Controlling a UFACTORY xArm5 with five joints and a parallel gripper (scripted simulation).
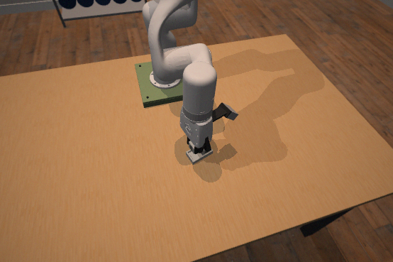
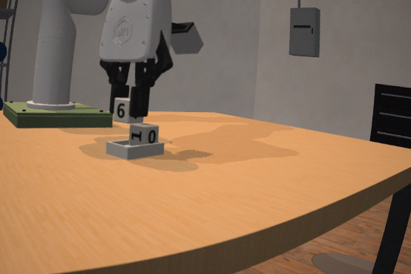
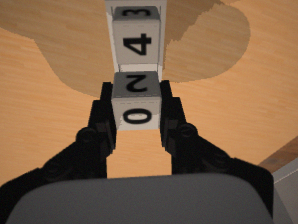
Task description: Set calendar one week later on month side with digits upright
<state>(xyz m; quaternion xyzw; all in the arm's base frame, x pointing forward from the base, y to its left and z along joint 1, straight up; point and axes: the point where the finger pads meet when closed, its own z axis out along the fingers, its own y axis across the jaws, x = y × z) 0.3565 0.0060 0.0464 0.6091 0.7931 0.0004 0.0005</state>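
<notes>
The tray is 2 cm to the left of my hand and 7 cm below it. Also, from my hand: digit cube (1 cm below).
</notes>
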